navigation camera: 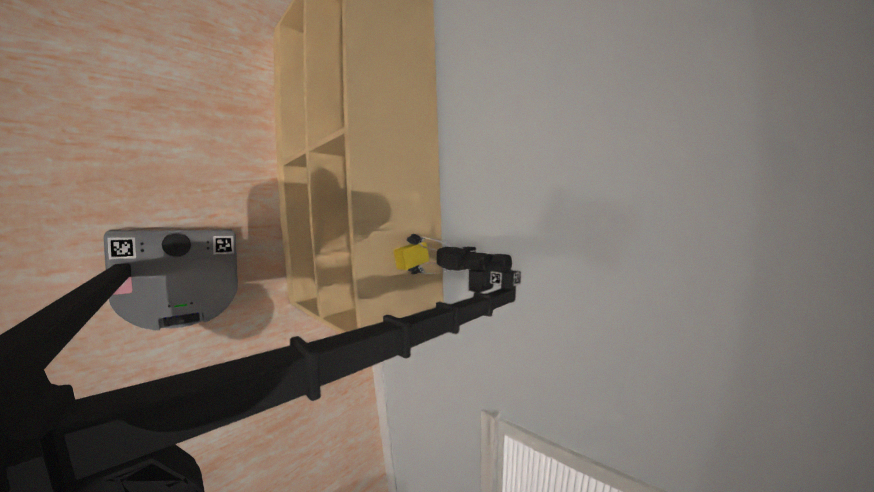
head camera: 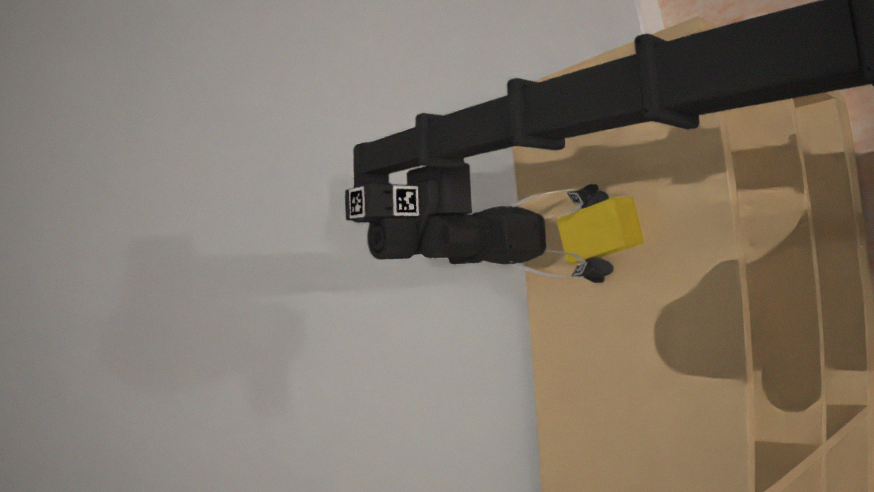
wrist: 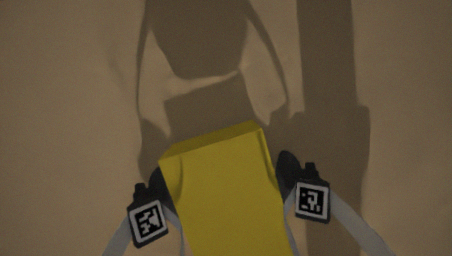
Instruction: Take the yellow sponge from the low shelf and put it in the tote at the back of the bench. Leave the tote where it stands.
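Pixels of known places: robot's base at its link origin: (navigation camera: 176, 243).
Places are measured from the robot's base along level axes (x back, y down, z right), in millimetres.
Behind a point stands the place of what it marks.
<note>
The yellow sponge (head camera: 602, 231) {z 547, x 25, y -657 mm} (navigation camera: 408, 257) {z 535, x 29, y -656 mm} (wrist: 227, 210) is a block on the tan top board of the low shelf unit (head camera: 605, 378) {z 587, x -176, y -609 mm} (navigation camera: 391, 91) {z 496, x -480, y -609 mm} (wrist: 60, 75), near the wall side. My gripper (head camera: 593, 232) {z 581, x 23, y -609 mm} (navigation camera: 415, 254) {z 581, x 23, y -609 mm} (wrist: 224, 177) {z 581, x 23, y -609 mm} is shut on it, one fingertip against each long side. In the wrist view both tips press small dents into the sponge, which sits slightly turned between them. Its shadow falls close in front of its far end. Whether the sponge touches the board is hard to tell. The tote and the bench do not show in these views.
A grey wall (head camera: 183, 134) {z 806, x 168, y -1107 mm} (navigation camera: 672, 134) {z 765, x -287, y -1287 mm} runs along the shelf unit's back. My extended arm (head camera: 587, 91) {z 303, x 110, y -962 mm} (navigation camera: 360, 339) {z 175, x 87, y -958 mm} crosses above one end of the unit. My grey base (navigation camera: 201, 281) {z 60, x 120, y -160 mm} stands on the pinkish floor (navigation camera: 152, 110) {z -71, x -458, y 1 mm}. A pale frame with a ribbed panel (navigation camera: 544, 467) {z 857, x 788, y -1019 mm} is at the wall.
</note>
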